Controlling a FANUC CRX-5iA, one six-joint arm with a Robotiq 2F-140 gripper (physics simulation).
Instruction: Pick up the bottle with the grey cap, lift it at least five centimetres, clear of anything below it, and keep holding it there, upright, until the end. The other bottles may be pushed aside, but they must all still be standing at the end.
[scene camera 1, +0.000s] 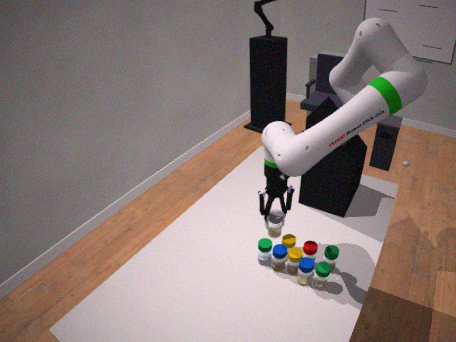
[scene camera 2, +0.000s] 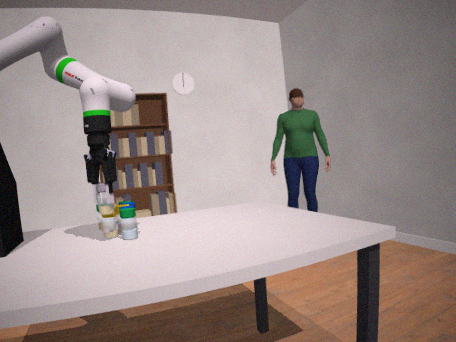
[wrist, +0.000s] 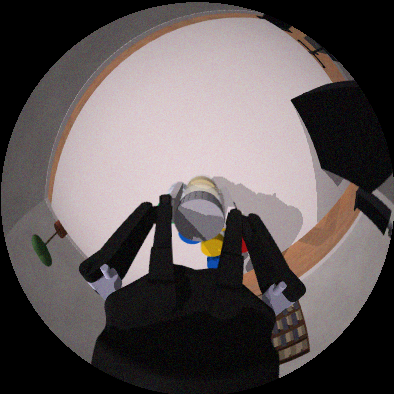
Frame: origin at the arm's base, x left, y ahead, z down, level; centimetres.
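Seen in the pictures: gripper, fingertip midpoint: (scene camera 1: 274, 225) (scene camera 2: 104, 203) (wrist: 200, 192).
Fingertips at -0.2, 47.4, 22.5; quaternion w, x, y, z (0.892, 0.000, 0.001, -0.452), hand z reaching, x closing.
Observation:
Pixels of each thing's top centre, then the offset from my fingertips to it, as dx, dy, dz. Level surfaces: height alone.
- grey-capped bottle, top centre: (wrist: 198, 222) (scene camera 2: 103, 183) (scene camera 1: 275, 213) +0.7, +0.5, -6.6
- standing bottle, top centre: (scene camera 2: 108, 208) (scene camera 1: 289, 238) +7.3, +0.0, +2.9
- white table, surface height: dz +13.4
The grey-capped bottle (scene camera 1: 275, 228) (scene camera 2: 105, 199) (wrist: 200, 218) hangs upright, raised off the table. My gripper (scene camera 1: 275, 218) (scene camera 2: 102, 189) (wrist: 200, 192) is shut on it, with a fingertip on each side near the cap. In the first scene view its base is clear of the bottles beside it. In the second scene view its base overlaps the yellow cap of a standing bottle (scene camera 2: 109, 228), so the gap there is hard to judge. The other bottles stand upright in a cluster, among them a green-capped one (scene camera 1: 265, 251) (scene camera 2: 129, 226), a blue-capped one (scene camera 1: 279, 257) and a red-capped one (scene camera 1: 310, 249).
The cluster stands on the white table (scene camera 1: 190, 280) (scene camera 2: 240, 250) (wrist: 175, 100). It also holds two yellow-capped bottles, another blue-capped one and two dark-green-capped ones (scene camera 1: 331, 255) (scene camera 1: 322, 274). The black robot pedestal (scene camera 1: 330, 180) (wrist: 345, 135) stands behind. A person (scene camera 2: 301, 135) stands beyond the table.

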